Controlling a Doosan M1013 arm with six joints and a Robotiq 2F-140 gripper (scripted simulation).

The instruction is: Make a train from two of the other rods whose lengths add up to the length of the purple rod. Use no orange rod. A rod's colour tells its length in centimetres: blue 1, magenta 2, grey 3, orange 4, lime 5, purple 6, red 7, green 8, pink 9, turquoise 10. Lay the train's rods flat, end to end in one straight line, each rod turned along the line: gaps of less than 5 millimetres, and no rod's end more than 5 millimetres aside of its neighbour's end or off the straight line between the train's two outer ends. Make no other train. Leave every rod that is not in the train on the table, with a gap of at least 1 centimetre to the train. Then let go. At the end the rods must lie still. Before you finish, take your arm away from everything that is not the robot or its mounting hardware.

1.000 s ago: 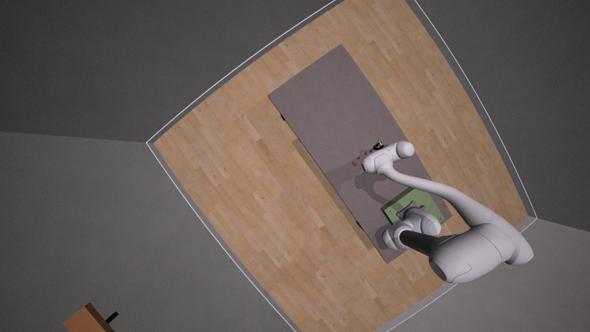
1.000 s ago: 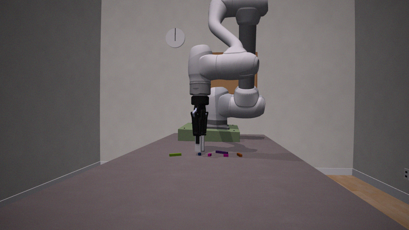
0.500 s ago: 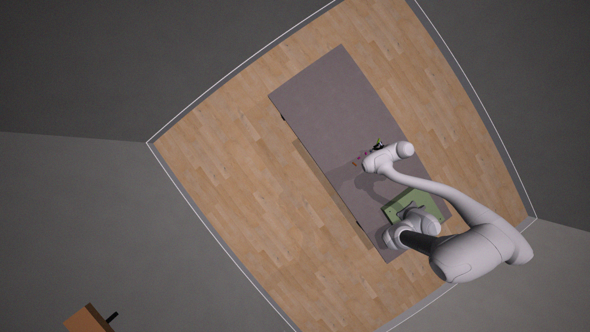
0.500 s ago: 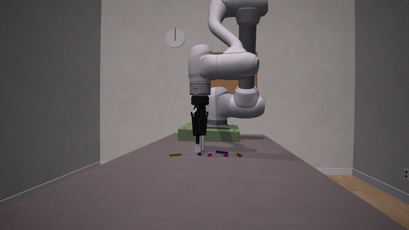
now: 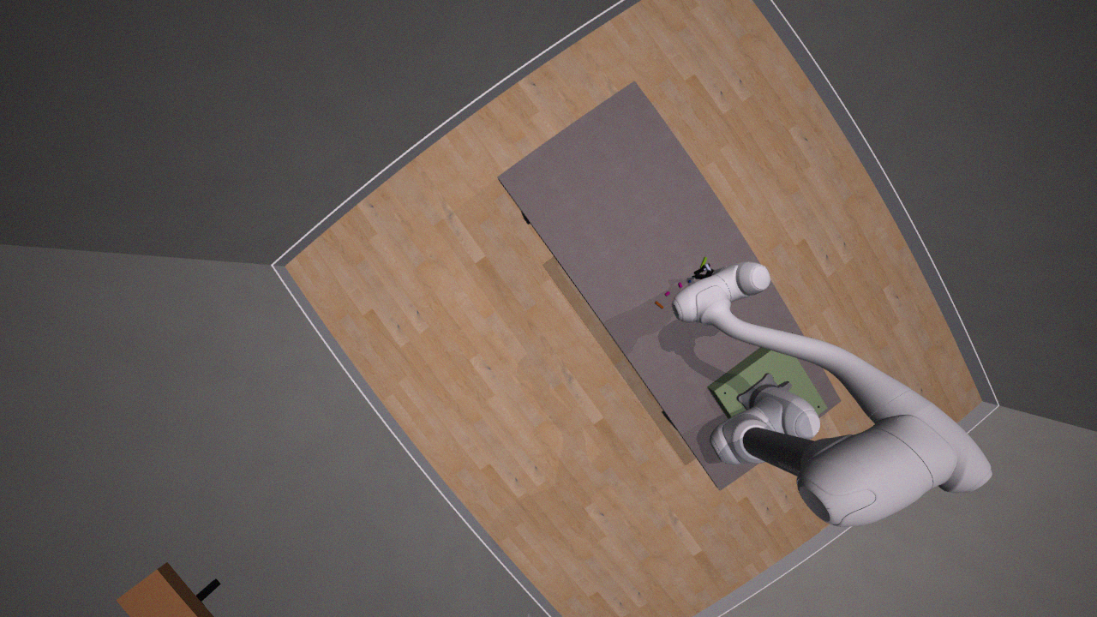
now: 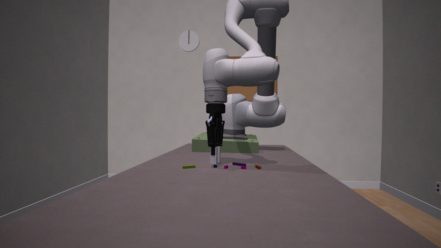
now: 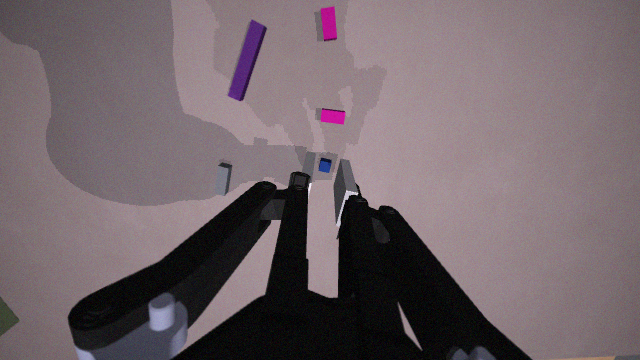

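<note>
My hand is 40 mm above the blue rod. From my hand the other things lie so: purple rod: 100 mm to the left, 50 mm behind, 40 mm below; then lime rod: 100 mm to the right, 40 mm below, 30 mm ahead; then grey rod: 100 mm behind, 40 mm below.
</note>
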